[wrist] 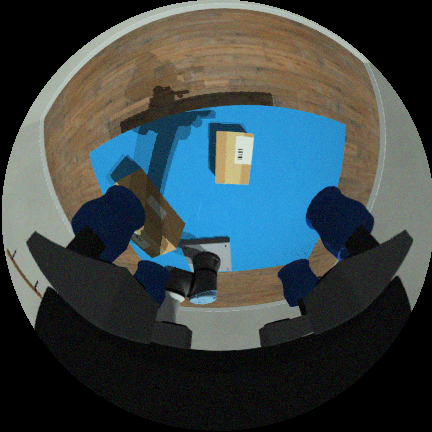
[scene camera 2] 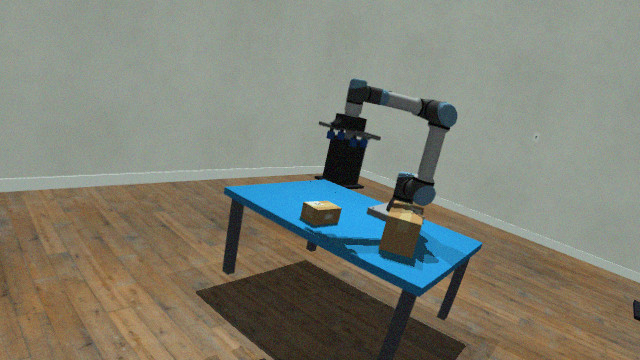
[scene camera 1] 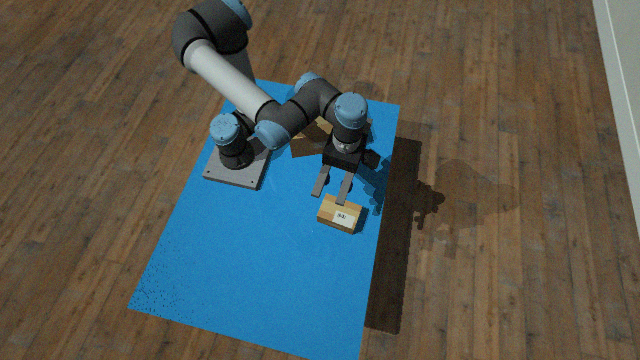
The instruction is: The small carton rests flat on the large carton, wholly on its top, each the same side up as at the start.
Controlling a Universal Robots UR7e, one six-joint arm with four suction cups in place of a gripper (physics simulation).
my suction head: holds nothing
a large carton (scene camera 2: 402, 228): on the table
a small carton (scene camera 1: 344, 218): on the table
